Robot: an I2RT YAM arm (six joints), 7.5 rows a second.
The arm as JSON. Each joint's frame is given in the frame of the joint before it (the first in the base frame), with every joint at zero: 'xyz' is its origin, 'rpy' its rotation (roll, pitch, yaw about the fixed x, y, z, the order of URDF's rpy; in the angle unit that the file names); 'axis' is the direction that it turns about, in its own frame. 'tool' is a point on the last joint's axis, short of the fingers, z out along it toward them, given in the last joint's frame.
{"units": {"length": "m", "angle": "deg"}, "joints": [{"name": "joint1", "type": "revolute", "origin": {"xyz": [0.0, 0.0, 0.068], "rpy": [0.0, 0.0, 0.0]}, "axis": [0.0, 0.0, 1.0]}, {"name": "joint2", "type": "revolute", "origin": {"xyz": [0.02, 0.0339, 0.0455], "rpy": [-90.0, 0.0, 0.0]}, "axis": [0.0, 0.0, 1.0]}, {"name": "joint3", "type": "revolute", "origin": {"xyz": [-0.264, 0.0, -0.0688], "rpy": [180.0, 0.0, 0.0]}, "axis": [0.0, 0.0, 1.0]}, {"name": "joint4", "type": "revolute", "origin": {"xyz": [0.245, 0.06, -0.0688], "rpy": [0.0, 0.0, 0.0]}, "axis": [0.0, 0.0, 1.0]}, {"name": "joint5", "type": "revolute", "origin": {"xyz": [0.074, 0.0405, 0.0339], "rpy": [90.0, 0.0, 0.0]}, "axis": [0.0, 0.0, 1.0]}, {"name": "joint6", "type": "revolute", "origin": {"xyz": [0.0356, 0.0, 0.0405], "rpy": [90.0, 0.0, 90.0]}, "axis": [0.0, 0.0, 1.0]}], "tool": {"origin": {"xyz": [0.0, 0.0, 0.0], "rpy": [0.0, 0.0, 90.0]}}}
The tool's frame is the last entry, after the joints.
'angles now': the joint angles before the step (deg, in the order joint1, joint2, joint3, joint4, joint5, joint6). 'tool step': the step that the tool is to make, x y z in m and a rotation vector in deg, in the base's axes. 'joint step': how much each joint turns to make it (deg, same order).
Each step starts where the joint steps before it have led.
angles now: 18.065, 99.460, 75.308, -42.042, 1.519, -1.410
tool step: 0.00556, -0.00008, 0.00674, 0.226, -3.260, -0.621
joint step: -0.197, -0.197, 0.720, 2.252, 0.896, 0.044
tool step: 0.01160, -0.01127, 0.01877, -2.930, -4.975, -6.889
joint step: -1.617, -0.020, 3.434, 0.195, 6.273, 2.579
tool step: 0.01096, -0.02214, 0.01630, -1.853, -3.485, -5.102
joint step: -3.433, -0.023, 2.951, -0.065, 3.147, -0.001
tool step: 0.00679, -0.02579, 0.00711, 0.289, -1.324, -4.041
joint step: -4.064, -0.001, 1.287, 0.066, -0.043, 0.001
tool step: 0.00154, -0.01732, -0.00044, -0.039, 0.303, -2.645
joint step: -2.644, 0.023, 0.002, -0.285, 0.000, 0.001
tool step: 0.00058, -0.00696, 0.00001, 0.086, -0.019, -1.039
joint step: -1.071, -0.001, -0.003, 0.024, -0.087, 0.021
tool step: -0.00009, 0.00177, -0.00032, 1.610, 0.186, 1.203
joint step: 0.087, -0.001, -0.020, -0.023, -1.967, 0.001
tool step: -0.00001, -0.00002, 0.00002, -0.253, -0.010, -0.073
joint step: 0.022, 0.001, 0.001, -0.001, 0.262, -0.067
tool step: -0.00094, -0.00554, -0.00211, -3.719, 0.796, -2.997
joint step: -0.417, 0.176, -0.110, -0.851, 4.458, 0.109
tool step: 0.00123, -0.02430, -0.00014, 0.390, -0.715, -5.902
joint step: -3.627, 0.087, -0.001, 0.263, 0.962, 2.165
